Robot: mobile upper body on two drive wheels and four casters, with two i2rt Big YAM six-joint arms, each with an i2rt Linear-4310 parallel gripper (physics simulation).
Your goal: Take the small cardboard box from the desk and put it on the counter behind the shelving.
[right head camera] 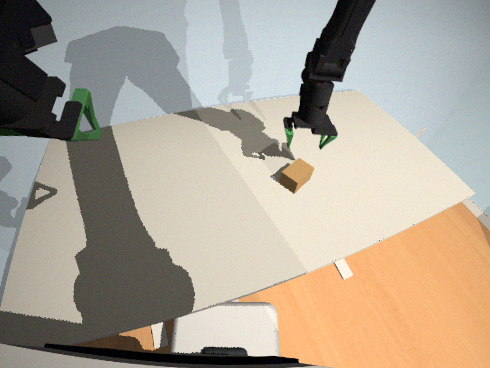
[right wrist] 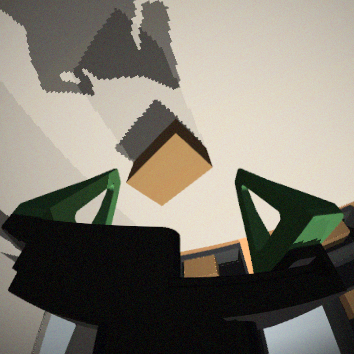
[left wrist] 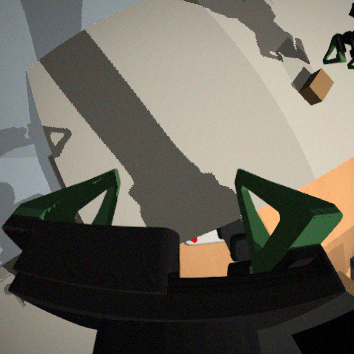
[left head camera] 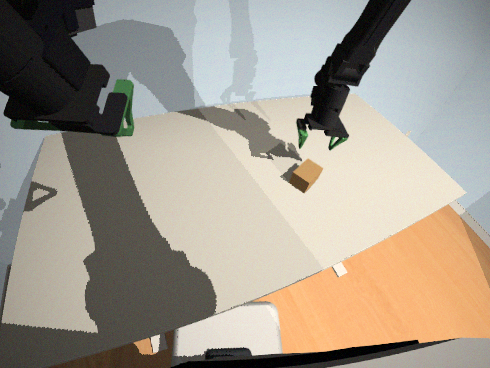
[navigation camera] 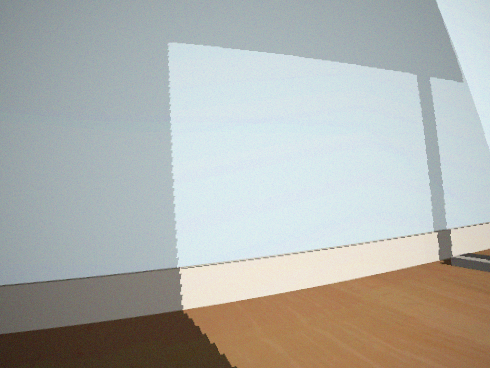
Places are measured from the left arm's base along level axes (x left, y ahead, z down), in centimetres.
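Where they show: left gripper, between the fingertips: point(right head camera: 73, 133) point(left wrist: 177, 175) point(left head camera: 100, 129); right gripper, between the fingertips: point(right head camera: 304, 147) point(right wrist: 177, 174) point(left wrist: 335, 64) point(left head camera: 314, 148).
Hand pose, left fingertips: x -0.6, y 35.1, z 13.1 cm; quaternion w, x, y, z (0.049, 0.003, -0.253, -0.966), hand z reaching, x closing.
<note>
After its pixels a point has its place.
The small cardboard box point(left head camera: 307, 175) @(x -43.7, y 52.7, z 41.0 cm) point(right head camera: 297, 175) @(x -44.0, y 52.6, z 41.0 cm) point(left wrist: 318, 86) @(x -43.1, y 54.0, z 41.0 cm) point(right wrist: 168, 172) @(x -44.8, y 55.3, z 41.0 cm) sits on the pale desk point(left head camera: 390, 200) @(x -74.9, y 47.3, z 46.0 cm) point(right head camera: 380, 200) @(x -72.3, y 47.6, z 46.0 cm) point(left wrist: 225, 130) @(x -14.1, y 42.6, z 46.0 cm) point(right wrist: 280, 100) @(x -59.6, y 63.1, z 46.0 cm), toward the right in the head views. My right gripper point(left head camera: 316, 148) @(x -45.8, y 58.9, z 35.6 cm) point(right head camera: 305, 148) @(x -45.8, y 58.9, z 35.6 cm) point(right wrist: 177, 174) @(x -45.8, y 58.9, z 35.6 cm) is open and empty. It hangs above the desk beside the box, on the far side in the head views, and the box shows between its fingers in the right wrist view. My left gripper point(left head camera: 72, 129) point(left wrist: 177, 175) @(x -0.6, y 35.1, z 13.1 cm) is open and empty, high over the desk's left part. The counter cannot be made out.
A white rounded object point(left head camera: 227, 327) @(x -22.3, y 19.9, z 115.0 cm) point(right head camera: 225, 327) @(x -22.5, y 19.5, z 115.0 cm) stands at the desk's near edge. Wooden floor point(left head camera: 390, 280) @(x -142.9, y 42.5, z 141.0 cm) point(navigation camera: 340, 325) @(x -36.1, y 83.3, z 141.0 cm) lies beyond that edge. Dark structures with a brown box point(right wrist: 201, 266) @(x -77.0, y -156.6, z 118.8 cm) show low in the right wrist view. A wall point(navigation camera: 300, 150) @(x -35.7, y 107.7, z 106.9 cm) fills much of the navigation view.
</note>
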